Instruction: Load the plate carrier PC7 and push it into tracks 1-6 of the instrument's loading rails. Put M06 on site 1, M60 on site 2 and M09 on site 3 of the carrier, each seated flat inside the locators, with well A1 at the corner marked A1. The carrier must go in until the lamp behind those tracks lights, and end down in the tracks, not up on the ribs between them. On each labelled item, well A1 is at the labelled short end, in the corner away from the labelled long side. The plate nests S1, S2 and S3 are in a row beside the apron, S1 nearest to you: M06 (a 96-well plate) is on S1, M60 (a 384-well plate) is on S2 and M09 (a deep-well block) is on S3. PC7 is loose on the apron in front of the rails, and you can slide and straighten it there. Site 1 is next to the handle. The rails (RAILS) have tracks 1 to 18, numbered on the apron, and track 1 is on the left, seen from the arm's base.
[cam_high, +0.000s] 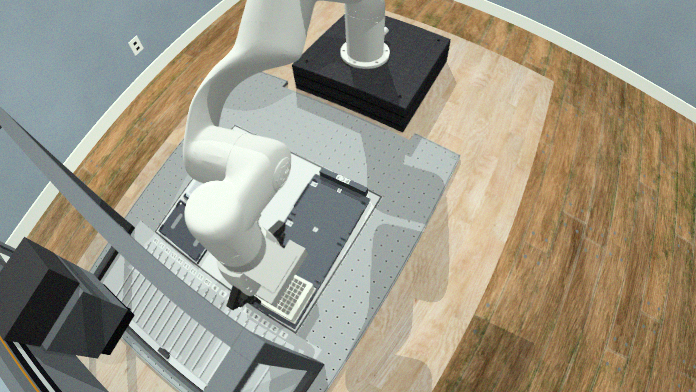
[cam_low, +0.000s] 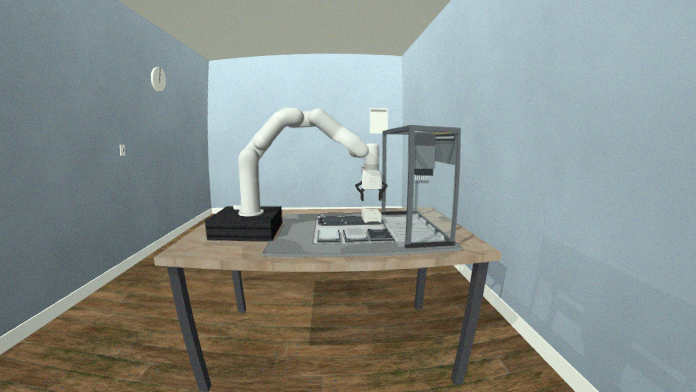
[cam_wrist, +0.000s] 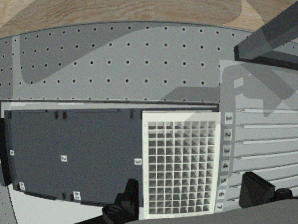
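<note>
Now: the plate nest S2 26 cm to the right of my hand, 11 cm below it and 11 cm behind it. The rest, counted from my hand: carrier PC7 (11 cm behind, 10 cm below); plate nest S1 (26 cm to the right, 22 cm behind, 11 cm below); plate nest S3 (26 cm to the right, 11 cm below).
</note>
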